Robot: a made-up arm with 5 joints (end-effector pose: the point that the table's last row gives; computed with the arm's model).
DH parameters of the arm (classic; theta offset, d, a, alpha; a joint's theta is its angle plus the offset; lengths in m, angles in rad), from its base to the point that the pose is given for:
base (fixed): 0 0.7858 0.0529 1.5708
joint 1: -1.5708 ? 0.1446 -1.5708
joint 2: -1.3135 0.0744 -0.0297 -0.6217
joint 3: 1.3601 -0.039 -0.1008 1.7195
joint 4: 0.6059 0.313 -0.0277 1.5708
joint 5: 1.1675 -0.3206 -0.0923 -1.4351
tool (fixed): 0.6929 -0.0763 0 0
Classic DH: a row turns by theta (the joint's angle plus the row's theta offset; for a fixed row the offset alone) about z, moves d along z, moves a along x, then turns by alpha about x.
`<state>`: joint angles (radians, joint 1 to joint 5).
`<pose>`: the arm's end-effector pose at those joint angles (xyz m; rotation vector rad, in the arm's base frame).
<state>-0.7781 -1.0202 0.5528 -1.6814 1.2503</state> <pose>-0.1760 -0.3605 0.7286 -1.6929 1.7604 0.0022</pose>
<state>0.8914 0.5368 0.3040 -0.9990 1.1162</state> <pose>0.5369 -0.0874 0.5806 -0.0024 -0.1550 -0.3015</pose>
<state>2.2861 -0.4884 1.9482 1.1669 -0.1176</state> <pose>0.3110 -0.4190 0.7635 -2.3390 0.9348 -0.3866</pose>
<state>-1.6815 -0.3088 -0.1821 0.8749 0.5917</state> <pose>0.2523 -0.0600 0.3884 -0.4022 0.4691 -0.2889</pose>
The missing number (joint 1, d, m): 0.0433
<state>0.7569 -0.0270 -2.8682 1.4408 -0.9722</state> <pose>-0.0966 0.2047 0.3978 -1.2424 0.3019 1.2478</pose>
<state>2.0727 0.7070 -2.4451 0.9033 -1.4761</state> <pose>0.0230 0.3045 0.4918 -0.9394 -1.3384 0.7513</pose>
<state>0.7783 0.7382 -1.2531 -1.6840 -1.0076</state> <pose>0.4543 -0.1971 0.8887 0.6180 0.4771 -1.2675</pose>
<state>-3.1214 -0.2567 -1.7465 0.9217 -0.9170</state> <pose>0.0897 0.4660 0.8224 -1.1525 -2.6312 -0.1988</pose>
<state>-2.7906 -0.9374 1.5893 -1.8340 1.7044</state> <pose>0.0772 -0.0759 1.3207 0.2071 -2.4312 -0.5349</pose>
